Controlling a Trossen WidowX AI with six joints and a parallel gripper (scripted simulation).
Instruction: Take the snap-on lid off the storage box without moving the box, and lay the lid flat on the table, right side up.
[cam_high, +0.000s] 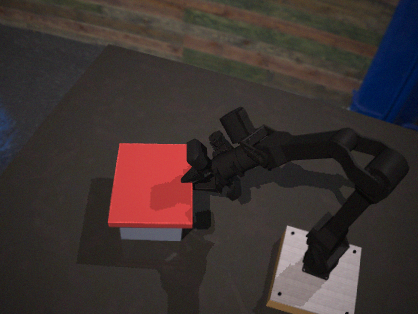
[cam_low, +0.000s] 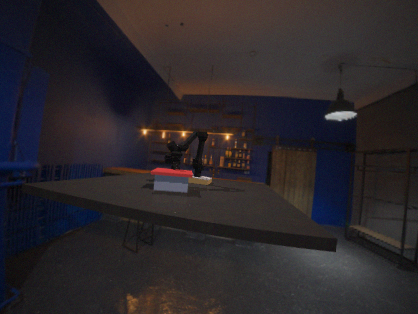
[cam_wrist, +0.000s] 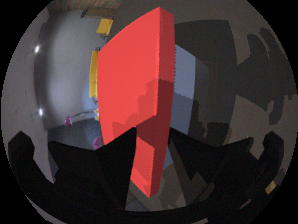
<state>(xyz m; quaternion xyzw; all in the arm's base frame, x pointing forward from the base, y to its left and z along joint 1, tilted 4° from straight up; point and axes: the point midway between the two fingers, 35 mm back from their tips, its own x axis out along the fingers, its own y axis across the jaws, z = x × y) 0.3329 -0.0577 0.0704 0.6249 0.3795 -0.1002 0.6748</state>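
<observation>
My gripper tip is 7 cm short of the red lid and 3 cm to the right of it. The rest, counted from my gripper tip: grey-blue storage box: 7 cm ahead, 5 cm below, 3 cm to the left.
</observation>
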